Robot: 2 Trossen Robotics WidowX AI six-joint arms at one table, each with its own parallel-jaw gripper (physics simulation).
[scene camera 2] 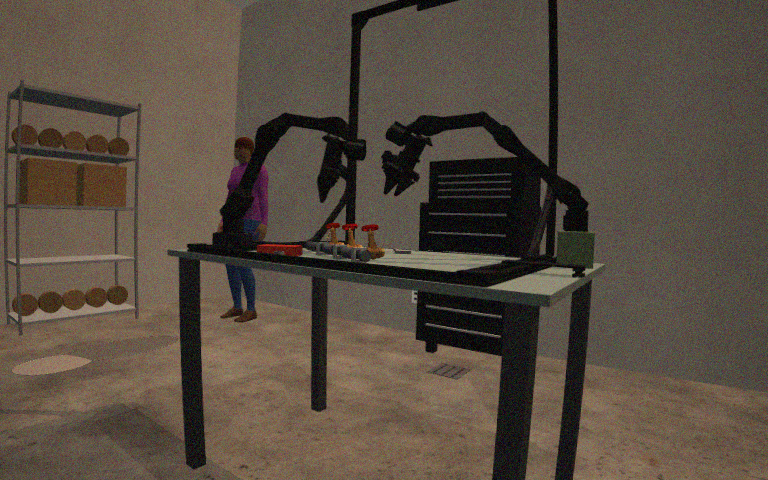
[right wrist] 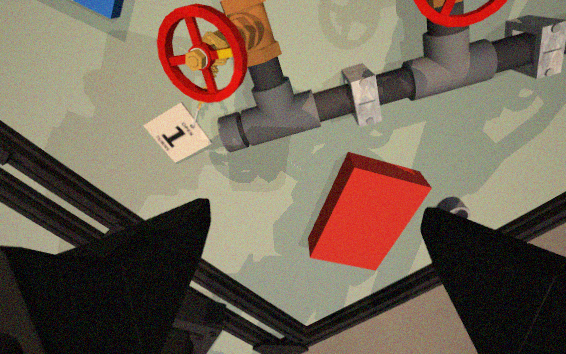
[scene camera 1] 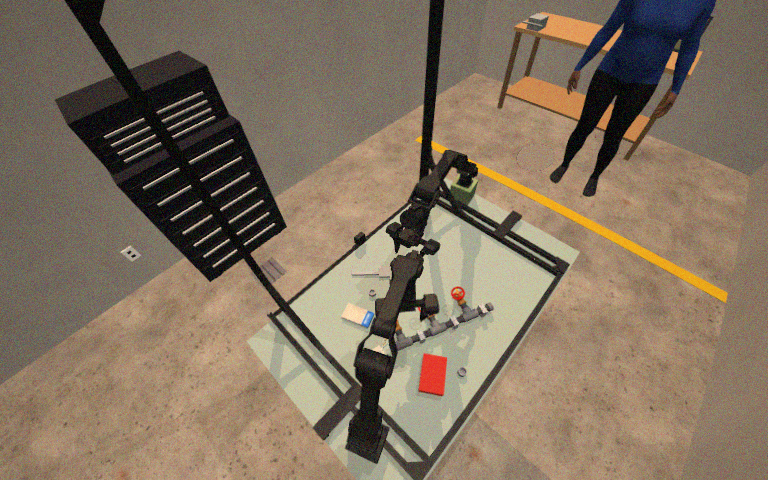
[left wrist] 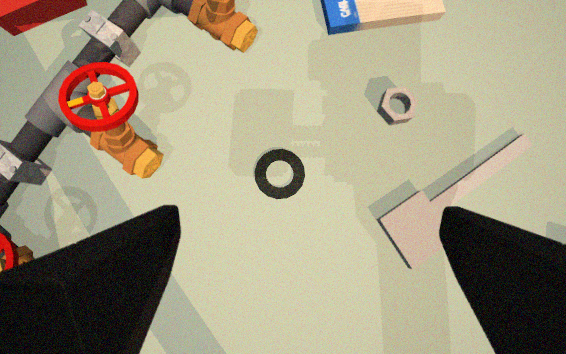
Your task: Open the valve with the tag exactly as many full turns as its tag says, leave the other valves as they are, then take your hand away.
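Observation:
Three valves with red handwheels stand along a grey pipe. The valve at the pipe's end has a paper tag reading "OPEN 1 TURNS". The middle valve and the far valve stand beyond it. My right gripper is open and empty, high above the table; the tagged valve is ahead of its fingers in the right wrist view. My left gripper is open and empty, above the table beside the valves. My right arm hides part of the valves in scene camera 1.
A red block lies beside the pipe, near a grey ring-shaped part. A blue and beige block, a hex nut, a black ring and a flat square-shaped tool lie on the other side.

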